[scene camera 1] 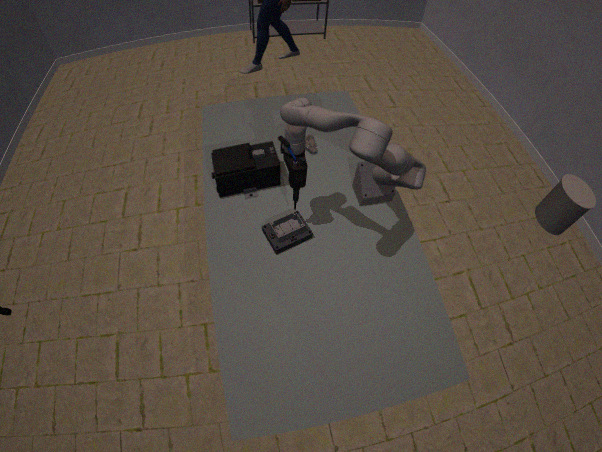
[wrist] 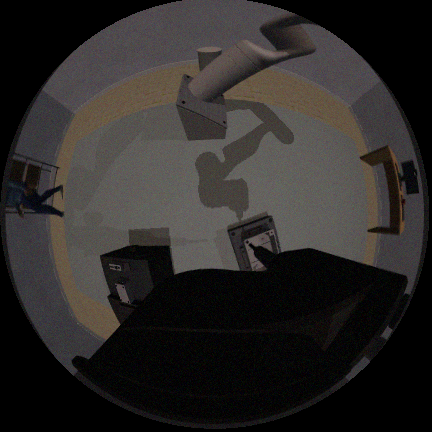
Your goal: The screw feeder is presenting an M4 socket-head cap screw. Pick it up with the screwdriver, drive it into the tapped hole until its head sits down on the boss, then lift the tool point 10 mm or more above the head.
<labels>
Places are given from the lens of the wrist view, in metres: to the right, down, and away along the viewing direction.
black screw feeder [wrist: 141, 277]: -0.15, 0.14, 0.23
</labels>
